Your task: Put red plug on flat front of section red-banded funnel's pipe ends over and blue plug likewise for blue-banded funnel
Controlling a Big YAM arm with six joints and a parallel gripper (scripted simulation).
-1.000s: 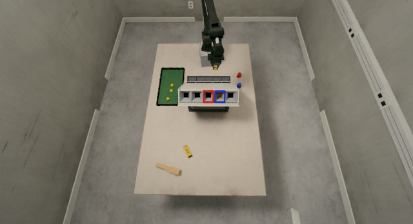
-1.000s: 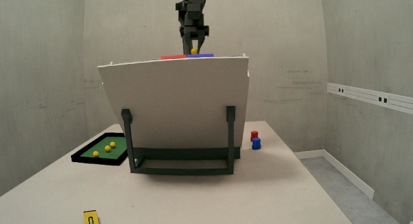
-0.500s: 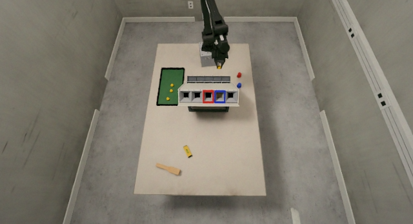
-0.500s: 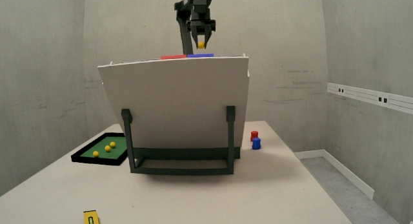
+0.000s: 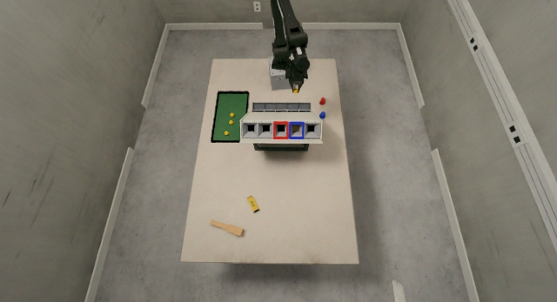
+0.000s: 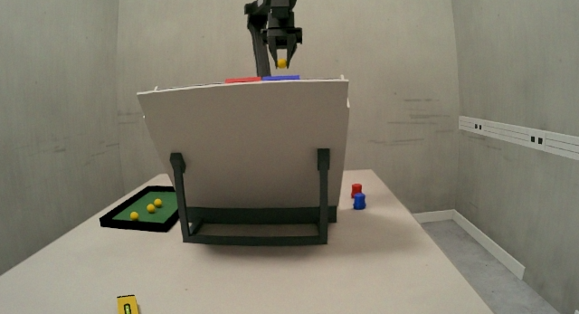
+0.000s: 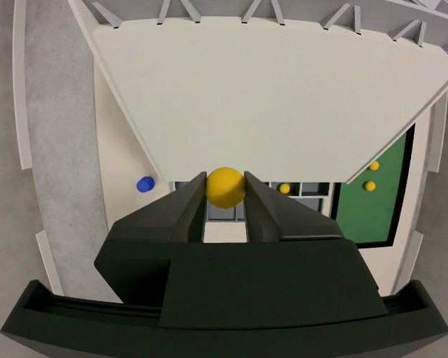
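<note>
Right now my hand is 18 cm short of the blue band, 4 cm to the right of it and 6 cm above it. From my hand the other things lie so: blue plug: 12 cm behind, 18 cm to the left, 37 cm below; then cover: 5 cm ahead, 6 cm to the right, 18 cm below; then red band: 19 cm ahead, 4 cm to the right, 6 cm below.
</note>
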